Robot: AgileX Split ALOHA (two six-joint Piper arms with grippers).
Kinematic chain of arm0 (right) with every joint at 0, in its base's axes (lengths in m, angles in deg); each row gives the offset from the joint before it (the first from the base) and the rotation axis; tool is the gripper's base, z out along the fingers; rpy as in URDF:
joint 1: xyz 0 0 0.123 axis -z
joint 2: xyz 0 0 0 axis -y
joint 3: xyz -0.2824 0 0.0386 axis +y
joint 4: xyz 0.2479 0 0.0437 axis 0.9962 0 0.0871
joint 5: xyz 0 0 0 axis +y
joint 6: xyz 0.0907 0 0.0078 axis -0.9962 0 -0.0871
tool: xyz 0 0 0 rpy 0 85 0
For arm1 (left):
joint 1: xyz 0 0 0.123 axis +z
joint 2: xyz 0 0 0 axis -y
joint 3: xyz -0.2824 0 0.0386 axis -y
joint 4: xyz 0.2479 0 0.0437 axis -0.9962 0 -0.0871
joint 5: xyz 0 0 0 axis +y
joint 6: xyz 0.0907 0 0.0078 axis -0.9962 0 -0.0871
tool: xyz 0 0 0 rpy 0 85 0
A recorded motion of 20 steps. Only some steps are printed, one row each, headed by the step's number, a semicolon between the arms.
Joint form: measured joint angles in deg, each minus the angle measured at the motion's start. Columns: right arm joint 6, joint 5, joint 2, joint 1, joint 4, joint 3; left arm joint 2, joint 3, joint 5, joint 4, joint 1, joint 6.
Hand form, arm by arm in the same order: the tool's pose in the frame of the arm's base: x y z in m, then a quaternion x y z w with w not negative. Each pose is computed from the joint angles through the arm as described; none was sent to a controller.
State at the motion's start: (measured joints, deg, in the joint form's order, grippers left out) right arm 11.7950 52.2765 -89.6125 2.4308 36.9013 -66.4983; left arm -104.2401 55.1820 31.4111 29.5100 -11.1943 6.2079
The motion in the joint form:
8: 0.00 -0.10 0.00 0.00 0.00 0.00; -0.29 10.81 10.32 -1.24 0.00 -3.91
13: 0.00 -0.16 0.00 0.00 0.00 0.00; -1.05 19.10 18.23 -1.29 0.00 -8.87
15: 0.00 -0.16 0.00 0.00 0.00 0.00; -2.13 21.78 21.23 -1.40 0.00 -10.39
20: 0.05 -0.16 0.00 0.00 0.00 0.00; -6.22 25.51 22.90 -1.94 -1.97 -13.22
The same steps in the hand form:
8: 0.3185 0.0297 0.2765 0.07166 0.94360 0.25727 0.19571; 0.3440 -0.0974 0.1844 -0.08484 0.97123 -0.19789 0.10177
13: 0.3185 0.0297 0.2765 0.07181 0.94352 0.25713 0.19619; 0.3593 -0.1046 0.2142 -0.01640 0.97130 -0.21247 0.10563
15: 0.3185 0.0297 0.2765 0.07181 0.94352 0.25713 0.19619; 0.3640 -0.1068 0.2184 0.00540 0.97189 -0.21471 0.09645
20: 0.3185 0.0297 0.2765 0.07140 0.94356 0.25704 0.19630; 0.3743 -0.1227 0.2072 0.05123 0.97286 -0.21054 0.08124

